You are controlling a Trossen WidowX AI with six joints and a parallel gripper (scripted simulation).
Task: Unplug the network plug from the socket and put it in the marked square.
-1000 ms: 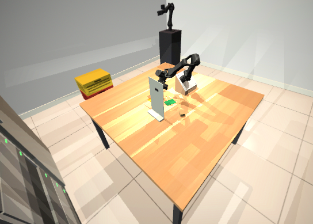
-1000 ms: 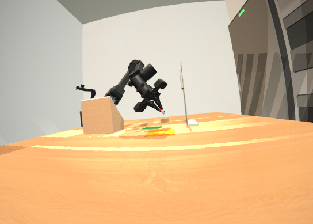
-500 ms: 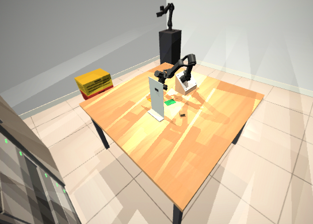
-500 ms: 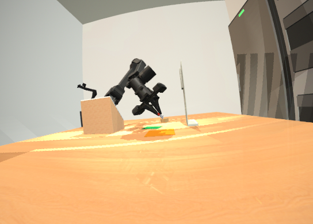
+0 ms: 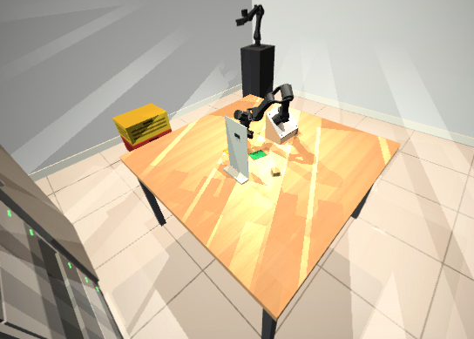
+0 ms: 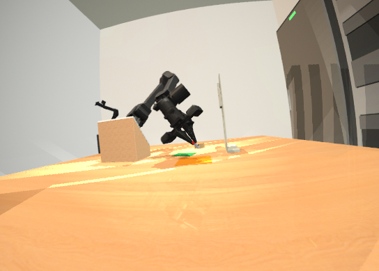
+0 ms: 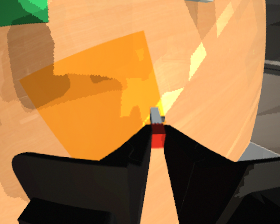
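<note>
Now: gripper tip 1 cm past the orange marked square and 6 cm above it. Also, from my gripper tip: red-and-grey plug: right at my gripper tip; then green board: 6 cm behind, 14 cm to the left, 6 cm below; then white upright panel: 15 cm ahead, 17 cm to the left, 10 cm above.
</note>
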